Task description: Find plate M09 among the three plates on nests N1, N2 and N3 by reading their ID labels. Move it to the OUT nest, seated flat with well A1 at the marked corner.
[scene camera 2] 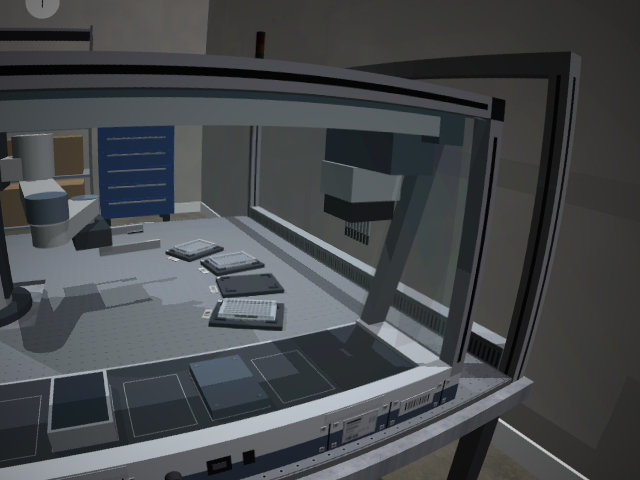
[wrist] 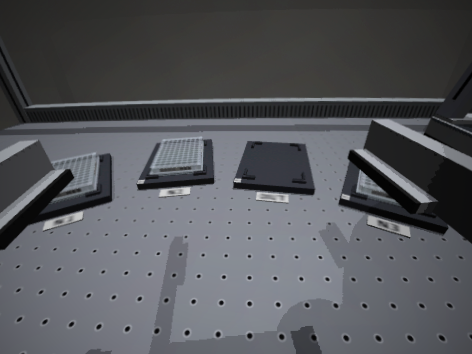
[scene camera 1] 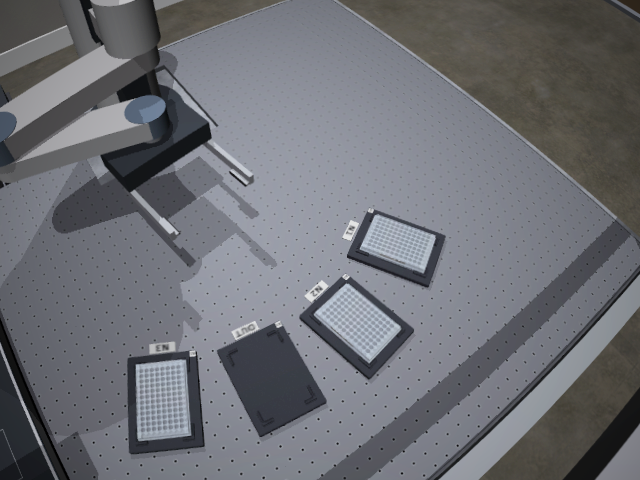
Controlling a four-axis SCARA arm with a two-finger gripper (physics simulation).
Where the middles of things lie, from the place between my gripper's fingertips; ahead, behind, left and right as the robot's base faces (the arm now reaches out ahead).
Now: hand 25 cm short of the nest N2 (scene camera 1: 367,369), 14 cm above it and 11 cm to the right of it. Also, from my hand: nest N3 (scene camera 1: 196,440): 23 cm to the right, 18 cm ahead, 14 cm below; OUT nest (scene camera 1: 274,384): 24 cm ahead, 14 cm below, 7 cm to the right; nest N1 (scene camera 1: 423,279): 28 cm to the left, 18 cm ahead, 14 cm below.
